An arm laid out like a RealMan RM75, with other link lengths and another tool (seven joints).
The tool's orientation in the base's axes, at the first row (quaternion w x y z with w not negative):
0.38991, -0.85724, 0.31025, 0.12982
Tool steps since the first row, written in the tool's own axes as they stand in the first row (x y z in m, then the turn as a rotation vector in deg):
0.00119, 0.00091, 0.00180, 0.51, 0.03, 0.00
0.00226, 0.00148, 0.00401, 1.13, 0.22, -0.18
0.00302, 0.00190, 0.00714, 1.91, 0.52, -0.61
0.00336, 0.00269, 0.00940, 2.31, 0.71, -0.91
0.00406, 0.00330, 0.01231, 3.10, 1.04, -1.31
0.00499, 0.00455, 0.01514, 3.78, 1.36, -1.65
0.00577, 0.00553, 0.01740, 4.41, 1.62, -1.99
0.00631, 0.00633, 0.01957, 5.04, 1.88, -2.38
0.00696, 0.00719, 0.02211, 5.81, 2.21, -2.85
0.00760, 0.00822, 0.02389, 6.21, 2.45, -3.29
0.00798, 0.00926, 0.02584, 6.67, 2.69, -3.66
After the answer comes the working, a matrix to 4 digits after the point.
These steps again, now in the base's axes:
0.00038, 0.00038, -0.00228, 0.38, -0.23, -0.25
0.00089, 0.00129, -0.00458, 0.73, -0.73, -0.54
0.00127, 0.00309, -0.00725, 1.14, -1.54, -0.79
0.00108, 0.00424, -0.00937, 1.32, -2.03, -0.89
0.00129, 0.00581, -0.01198, 1.71, -2.84, -1.18
0.00127, 0.00690, -0.01502, 2.03, -3.55, -1.46
0.00130, 0.00776, -0.01745, 2.35, -4.21, -1.68
0.00125, 0.00875, -0.01961, 2.66, -4.90, -1.87
0.00126, 0.00994, -0.02210, 3.04, -5.75, -2.11
0.00114, 0.01048, -0.02418, 3.19, -6.37, -2.15
0.00081, 0.01126, -0.02626, 3.39, -6.97, -2.26

The tool's axes in the first row as the columns of a matrix, in the base's axes (rounded; the answer above uses it unrounded):
0.7738, -0.6332, 0.0194
-0.4307, -0.5034, 0.7490
-0.4645, -0.5879, -0.6622

